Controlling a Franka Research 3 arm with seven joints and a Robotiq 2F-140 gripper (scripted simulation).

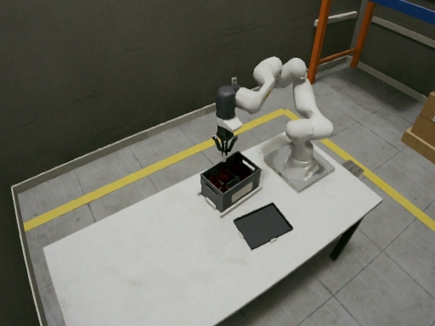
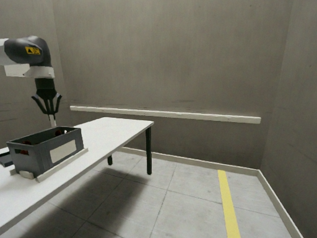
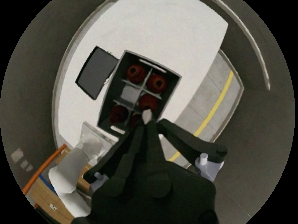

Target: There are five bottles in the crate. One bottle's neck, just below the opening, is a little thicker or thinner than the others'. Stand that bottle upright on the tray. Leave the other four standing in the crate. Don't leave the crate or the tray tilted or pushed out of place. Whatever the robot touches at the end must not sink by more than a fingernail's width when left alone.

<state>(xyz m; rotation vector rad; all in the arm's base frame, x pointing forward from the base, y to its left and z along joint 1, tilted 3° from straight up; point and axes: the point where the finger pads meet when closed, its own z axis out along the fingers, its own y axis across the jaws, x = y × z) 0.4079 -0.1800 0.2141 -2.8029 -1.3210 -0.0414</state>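
Right now the dark grey crate is 10 mm behind my hand, 50 mm to the left of it and 170 mm below it. From my hand the other things lie so: flat black tray 10 mm behind, 330 mm to the left, 240 mm below.
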